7 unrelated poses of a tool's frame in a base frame.
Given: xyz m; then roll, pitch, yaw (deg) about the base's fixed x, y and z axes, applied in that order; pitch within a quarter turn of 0, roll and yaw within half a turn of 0.
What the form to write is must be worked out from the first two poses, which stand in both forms.
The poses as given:
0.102 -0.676 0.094 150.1 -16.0 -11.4
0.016 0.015 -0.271 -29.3 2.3 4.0
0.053 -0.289 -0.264 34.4 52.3 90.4
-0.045 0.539 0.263 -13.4 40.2 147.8
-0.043 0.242 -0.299 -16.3 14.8 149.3
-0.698 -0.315 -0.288 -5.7 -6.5 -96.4
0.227 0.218 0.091 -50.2 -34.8 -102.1
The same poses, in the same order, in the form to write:
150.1 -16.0 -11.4 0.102 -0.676 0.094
-29.3 2.3 4.0 0.016 0.015 -0.271
34.4 52.3 90.4 0.053 -0.289 -0.264
-13.4 40.2 147.8 -0.045 0.539 0.263
-16.3 14.8 149.3 -0.043 0.242 -0.299
-5.7 -6.5 -96.4 -0.698 -0.315 -0.288
-50.2 -34.8 -102.1 0.227 0.218 0.091

